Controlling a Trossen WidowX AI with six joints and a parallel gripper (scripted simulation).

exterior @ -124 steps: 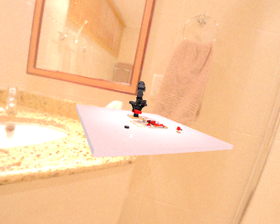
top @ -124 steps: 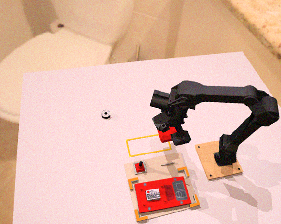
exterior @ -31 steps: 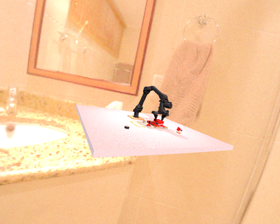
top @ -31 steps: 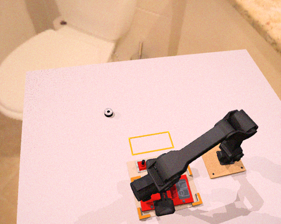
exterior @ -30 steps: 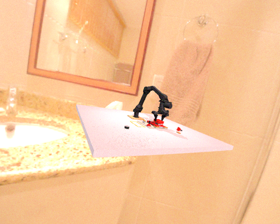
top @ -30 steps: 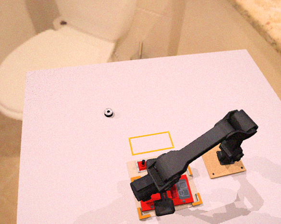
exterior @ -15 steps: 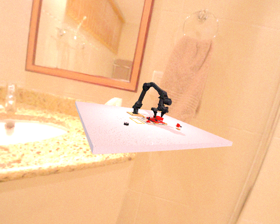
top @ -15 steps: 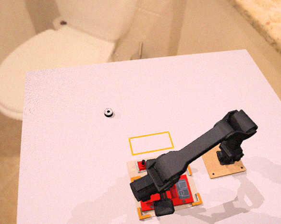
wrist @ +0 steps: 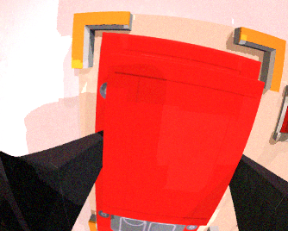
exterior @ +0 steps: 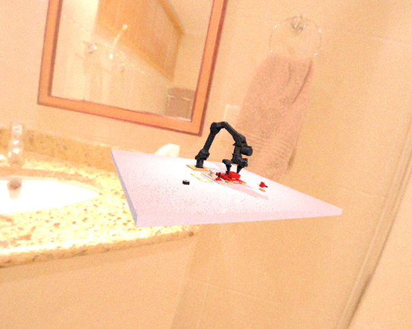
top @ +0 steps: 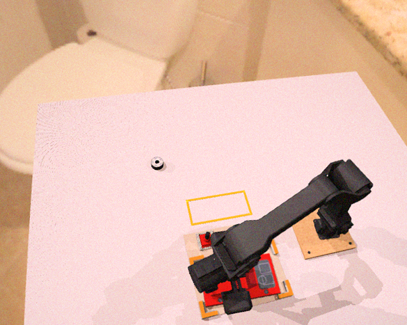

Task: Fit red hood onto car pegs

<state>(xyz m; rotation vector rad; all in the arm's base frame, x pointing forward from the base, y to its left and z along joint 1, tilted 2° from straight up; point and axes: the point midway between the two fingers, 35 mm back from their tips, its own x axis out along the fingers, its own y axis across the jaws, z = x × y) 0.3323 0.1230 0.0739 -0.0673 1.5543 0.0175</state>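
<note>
Right now my gripper tip is 30 mm above the white engine block. Also, from my gripper tip: red hood 10 mm above.
</note>
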